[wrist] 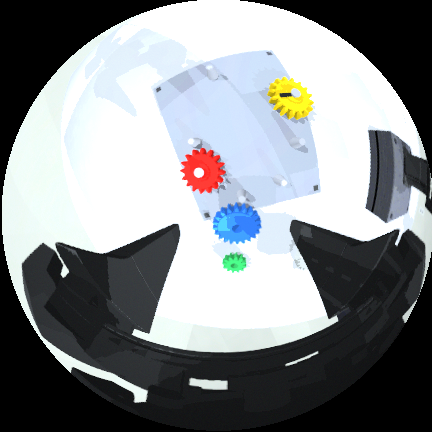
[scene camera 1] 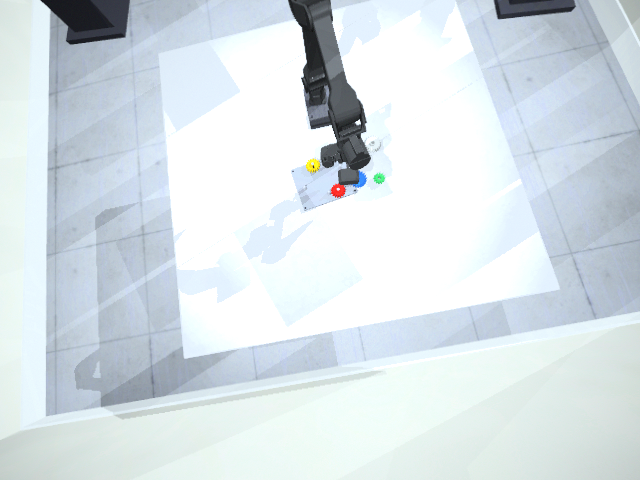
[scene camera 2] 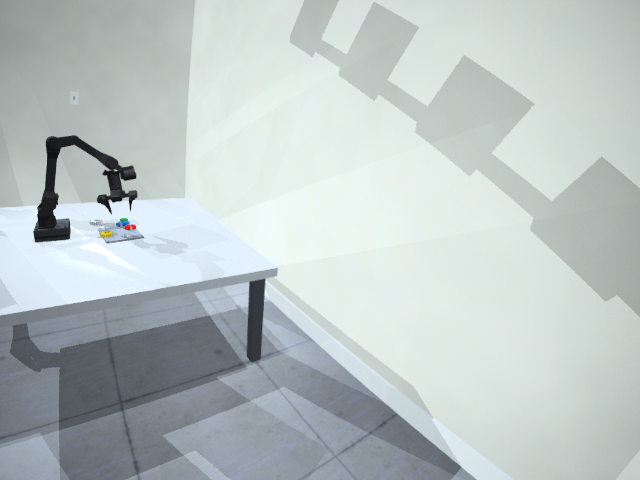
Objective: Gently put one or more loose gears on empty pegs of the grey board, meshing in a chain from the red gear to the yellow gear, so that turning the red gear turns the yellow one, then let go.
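Where they show: gripper, fingertip midpoint: [wrist: 236,227] [scene camera 1: 348,171] [scene camera 2: 121,213]; arm's base at its link origin: [scene camera 1: 317,97] [scene camera 2: 47,226].
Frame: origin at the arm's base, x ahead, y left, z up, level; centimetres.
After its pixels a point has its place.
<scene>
The grey board [scene camera 1: 317,192] {x 35.9, y -2.0, z -4.8 cm} [scene camera 2: 124,238] {x 33.8, y -8.7, z -4.8 cm} [wrist: 225,110] {x 32.9, y -1.3, z -4.8 cm} lies on the table, with the red gear [scene camera 1: 338,190] {x 36.5, y 5.8, z -2.7 cm} [scene camera 2: 130,227] [wrist: 203,171] {x 35.6, y 5.8, z -3.1 cm} and yellow gear [scene camera 1: 312,165] {x 25.9, y -3.3, z -3.0 cm} [scene camera 2: 105,234] {x 25.3, y -5.4, z -3.5 cm} [wrist: 290,98] {x 25.8, y -2.5, z -3.1 cm} on pegs. Several pegs stand bare. The blue gear [scene camera 1: 361,179] {x 32.5, y 14.5, z -3.7 cm} [scene camera 2: 122,224] {x 32.1, y 9.9, z -3.7 cm} [wrist: 237,223] {x 31.8, y 12.5, z -3.4 cm} is at the board's near edge in the wrist view, its hole showing no peg; whether it touches the board is unclear. The green gear [scene camera 1: 379,178] {x 31.8, y 21.3, z -4.8 cm} [scene camera 2: 124,220] {x 32.5, y 19.8, z -4.6 cm} [wrist: 234,262] {x 32.1, y 20.2, z -3.8 cm} lies beyond it, off the board. The white gear [scene camera 1: 373,144] {x 18.9, y 20.0, z -3.9 cm} [scene camera 2: 96,222] {x 18.6, y 17.7, z -4.5 cm} is off the board, partly hidden in the wrist view. My gripper [scene camera 1: 339,165] {x 31.9, y 9.3, z 2.5 cm} [scene camera 2: 120,211] {x 31.9, y 9.3, z 2.5 cm} [wrist: 236,227] {x 31.9, y 9.3, z 2.5 cm} is open, above the blue gear.
The white table [scene camera 1: 413,232] {x 53.0, y 31.6, z -5.6 cm} [scene camera 2: 206,258] {x 67.1, y -36.8, z -5.6 cm} carries the board and gears. The arm's base [scene camera 1: 318,116] {x 8.1, y 0.0, z 0.1 cm} [scene camera 2: 52,230] {x 3.0, y -4.4, z -0.8 cm} [wrist: 387,175] {x 8.4, y 3.4, z -1.3 cm} stands behind the board, nearer the yellow gear than the red one. One bare peg [wrist: 243,195] {x 31.2, y 8.5, z -2.8 cm} stands close to the blue gear; another bare peg [wrist: 283,182] {x 26.9, y 6.9, z -2.7 cm} is right of it.
</scene>
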